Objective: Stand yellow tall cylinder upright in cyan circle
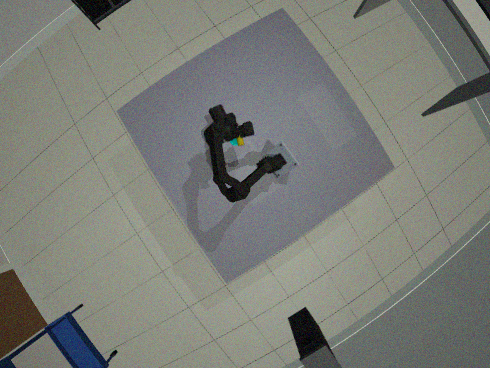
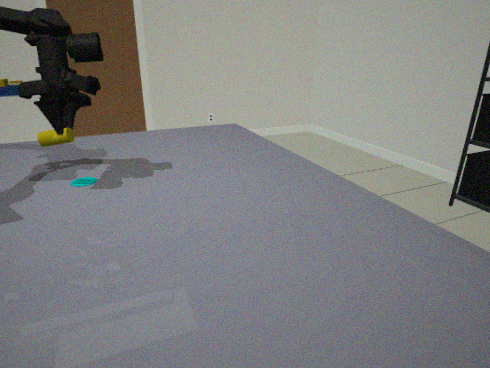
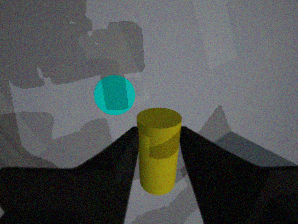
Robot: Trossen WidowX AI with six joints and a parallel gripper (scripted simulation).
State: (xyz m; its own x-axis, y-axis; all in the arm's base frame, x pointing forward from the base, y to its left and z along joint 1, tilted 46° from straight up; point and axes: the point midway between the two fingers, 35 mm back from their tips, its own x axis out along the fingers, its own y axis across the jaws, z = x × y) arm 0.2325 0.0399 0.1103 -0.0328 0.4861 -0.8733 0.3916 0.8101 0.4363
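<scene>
Now: the cyan circle 120 mm below my gripper tip, 20 mm to the left of it and 20 mm ahead of it. Round my gripper tip: yellow cylinder (20 mm behind, 10 mm to the left).
</scene>
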